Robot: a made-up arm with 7 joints. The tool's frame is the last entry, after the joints.
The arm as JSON. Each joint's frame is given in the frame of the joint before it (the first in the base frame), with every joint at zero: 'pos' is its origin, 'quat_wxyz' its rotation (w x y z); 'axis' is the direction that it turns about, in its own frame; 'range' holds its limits. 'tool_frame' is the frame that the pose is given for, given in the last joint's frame.
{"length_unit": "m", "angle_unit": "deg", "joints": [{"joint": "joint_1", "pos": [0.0, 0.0, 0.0], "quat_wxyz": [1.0, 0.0, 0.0, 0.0], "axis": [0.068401, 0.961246, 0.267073], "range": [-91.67, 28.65]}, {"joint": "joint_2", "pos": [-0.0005, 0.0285, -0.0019], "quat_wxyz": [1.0, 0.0, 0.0, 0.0], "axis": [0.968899, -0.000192, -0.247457], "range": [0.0, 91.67]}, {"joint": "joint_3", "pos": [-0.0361, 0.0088, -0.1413], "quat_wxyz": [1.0, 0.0, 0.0, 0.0], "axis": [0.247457, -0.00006, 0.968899], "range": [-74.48, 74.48]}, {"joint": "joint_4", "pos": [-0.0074, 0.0, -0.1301], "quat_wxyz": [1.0, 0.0, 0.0, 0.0], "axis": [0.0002, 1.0, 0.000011], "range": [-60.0, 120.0]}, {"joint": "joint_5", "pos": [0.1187, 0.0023, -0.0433], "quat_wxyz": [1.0, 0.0, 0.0, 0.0], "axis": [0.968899, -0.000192, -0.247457], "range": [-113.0, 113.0]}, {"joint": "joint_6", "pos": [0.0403, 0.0, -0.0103], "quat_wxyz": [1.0, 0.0, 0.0, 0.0], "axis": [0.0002, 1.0, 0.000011], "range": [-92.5, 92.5]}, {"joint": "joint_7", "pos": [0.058, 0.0, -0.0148], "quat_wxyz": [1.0, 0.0, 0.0, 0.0], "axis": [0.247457, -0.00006, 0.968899], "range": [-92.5, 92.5]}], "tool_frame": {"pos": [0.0, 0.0, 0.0], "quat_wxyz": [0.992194, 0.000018, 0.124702, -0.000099]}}
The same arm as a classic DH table. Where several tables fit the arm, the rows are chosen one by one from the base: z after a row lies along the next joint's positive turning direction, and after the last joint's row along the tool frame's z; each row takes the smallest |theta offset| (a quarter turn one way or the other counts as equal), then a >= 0, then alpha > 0; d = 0 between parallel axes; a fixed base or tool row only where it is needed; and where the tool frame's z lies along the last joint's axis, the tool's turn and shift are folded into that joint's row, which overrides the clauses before.
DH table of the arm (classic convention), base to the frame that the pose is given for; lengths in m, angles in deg. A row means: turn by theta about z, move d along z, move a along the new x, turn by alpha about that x. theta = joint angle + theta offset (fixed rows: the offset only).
base (fixed): d 0; theta offset -4.07; a 0; alpha -74.51
joint_1: d 0.0269; theta offset -75.12; a -0.0097; alpha -90
joint_2: d 0; theta offset 74; a -0.0088; alpha 90
joint_3: d -0.2737; theta offset 90; a 0.025; alpha -90
joint_4: d 0.0023; theta offset 90; a 0.0126; alpha 90
joint_5: d 0.1673; theta offset 0; a 0; alpha -90
joint_6: d 0; theta offset -90; a 0.0599; alpha 90
joint_7: d 0; theta offset 0; a 0; alpha 0
Joint limits (deg, base to tool): -91.67..28.65 0..91.67 -74.48..74.48 -60..120 -113..113 -92.5..92.5 -92.5..92.5

